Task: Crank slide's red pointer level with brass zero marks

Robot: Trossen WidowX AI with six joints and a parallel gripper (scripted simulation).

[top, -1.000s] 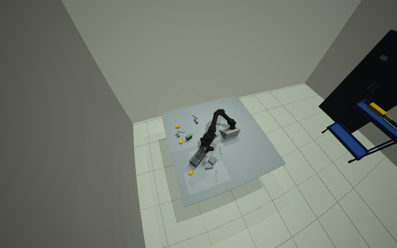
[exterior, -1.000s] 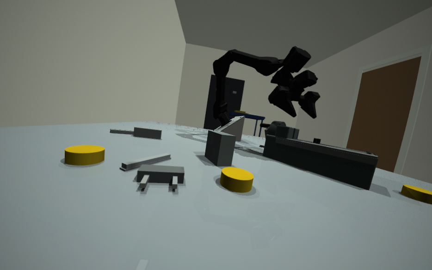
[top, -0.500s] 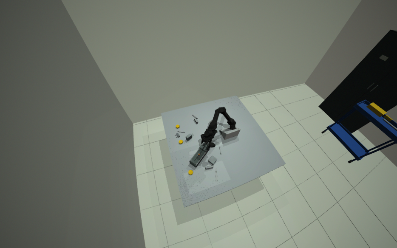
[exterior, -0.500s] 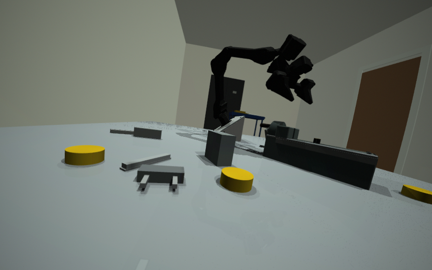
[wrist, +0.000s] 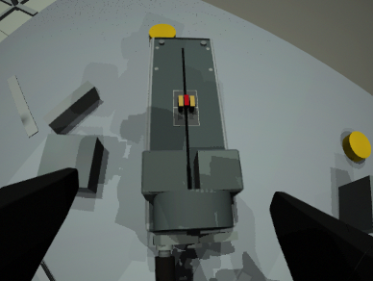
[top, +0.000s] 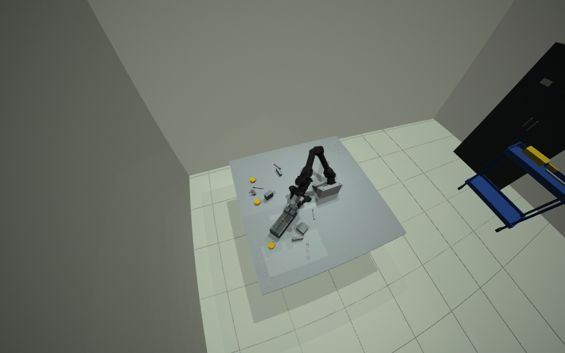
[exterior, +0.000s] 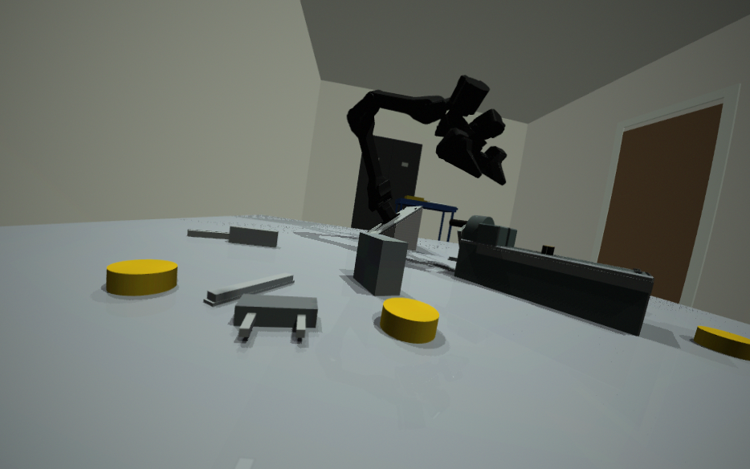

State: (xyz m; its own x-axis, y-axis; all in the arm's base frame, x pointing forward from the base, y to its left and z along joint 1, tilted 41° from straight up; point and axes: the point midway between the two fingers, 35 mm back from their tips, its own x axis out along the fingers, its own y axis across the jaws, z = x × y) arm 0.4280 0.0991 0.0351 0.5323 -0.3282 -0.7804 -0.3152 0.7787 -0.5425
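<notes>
Right now my gripper tip is 60 mm past the dark crank handle, 20 mm to the left of it and 100 mm above it. The rest, counted from my gripper tip: bracket: 230 mm ahead, 360 mm to the right, 190 mm below; red pointer: 120 mm ahead, 40 mm to the left, 120 mm below.
</notes>
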